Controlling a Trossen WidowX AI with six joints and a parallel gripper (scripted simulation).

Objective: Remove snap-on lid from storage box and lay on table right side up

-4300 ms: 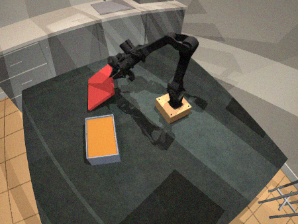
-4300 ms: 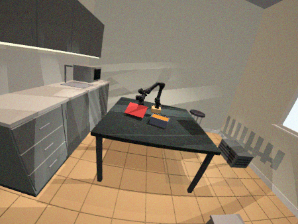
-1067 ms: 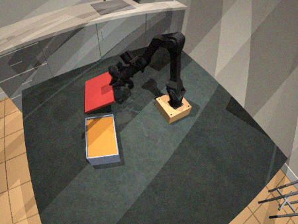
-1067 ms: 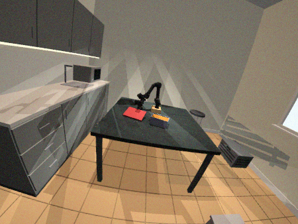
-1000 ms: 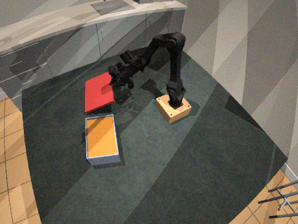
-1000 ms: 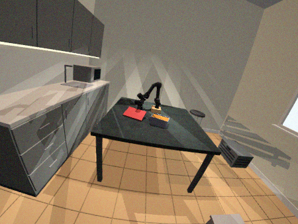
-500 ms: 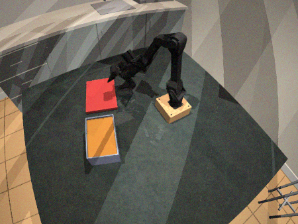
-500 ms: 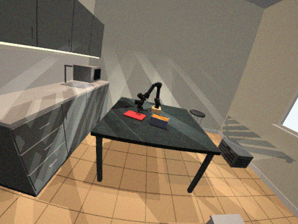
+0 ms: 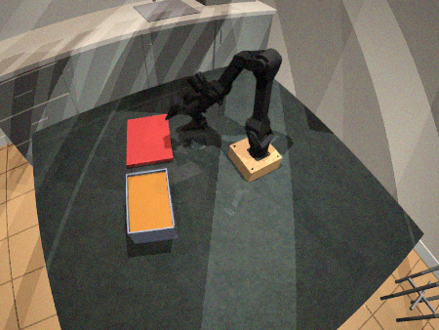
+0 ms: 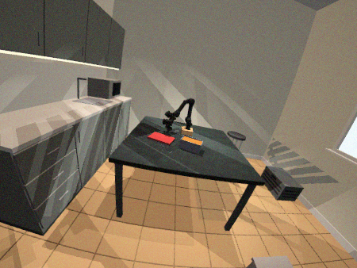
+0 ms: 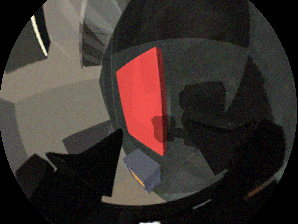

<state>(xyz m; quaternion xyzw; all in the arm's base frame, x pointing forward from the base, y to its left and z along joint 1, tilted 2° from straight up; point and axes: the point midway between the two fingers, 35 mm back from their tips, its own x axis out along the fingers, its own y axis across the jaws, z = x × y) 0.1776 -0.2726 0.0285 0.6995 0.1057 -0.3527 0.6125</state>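
The lid lies 100 mm ahead of my gripper tip, 40 mm to the right of it and 50 mm below it. From my gripper tip the other things lie so: storage box 220 mm ahead, 270 mm to the left, 20 mm below.
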